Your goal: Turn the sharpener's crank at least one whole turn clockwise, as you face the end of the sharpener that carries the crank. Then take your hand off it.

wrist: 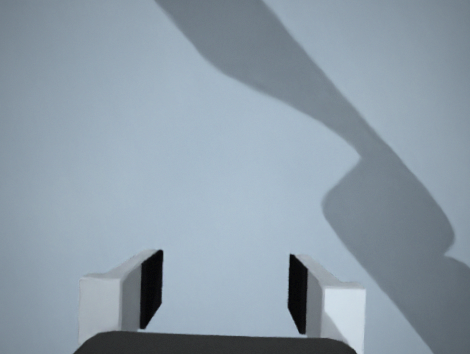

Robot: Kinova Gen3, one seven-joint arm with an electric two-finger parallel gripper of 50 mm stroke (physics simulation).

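Places are measured from the arm's base along level axes (x down, y left, z ahead), in metres.
Pixels of known places: gripper, fingertip midpoint: (225,279).
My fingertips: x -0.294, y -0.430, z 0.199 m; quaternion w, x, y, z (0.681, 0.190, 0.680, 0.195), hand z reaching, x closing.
Behind a point stands the place of what it marks.
My gripper (225,279) {x -0.294, y -0.430, z 0.199 m} is at the bottom of the wrist view, its two pale fingers with black pads wide apart and nothing between them. A plain pale blue surface shows behind the fingers. The sharpener and its crank do not show in this view, so where the gripper is relative to them cannot be told.
A pale blue surface (125,150) {x 0.019, y -0.554, z 0.259 m} fills the background. A grey shadow (390,200) {x 0.020, y -0.365, z 0.037 m}, shaped like an arm, runs across it from the top middle to the lower right.
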